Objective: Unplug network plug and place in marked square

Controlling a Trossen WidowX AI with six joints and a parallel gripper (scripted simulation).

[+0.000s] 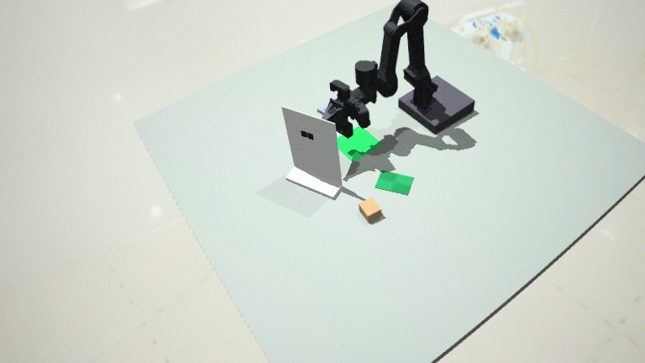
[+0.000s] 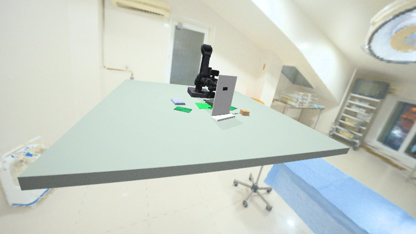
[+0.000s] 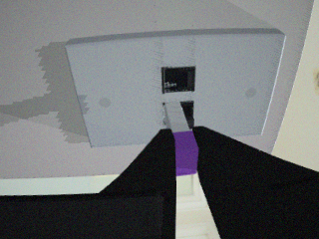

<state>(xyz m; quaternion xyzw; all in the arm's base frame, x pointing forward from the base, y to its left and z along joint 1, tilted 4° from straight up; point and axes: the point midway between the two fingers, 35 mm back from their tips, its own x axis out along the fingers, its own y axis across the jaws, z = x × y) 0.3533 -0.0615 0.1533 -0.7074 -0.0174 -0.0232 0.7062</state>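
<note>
My gripper tip is now 13 cm past the green marked square and 17 cm above it. The rest, counted from my gripper tip: upright panel 6 cm ahead, 1 cm to the left, 6 cm below; purple plug right at my gripper tip.
</note>
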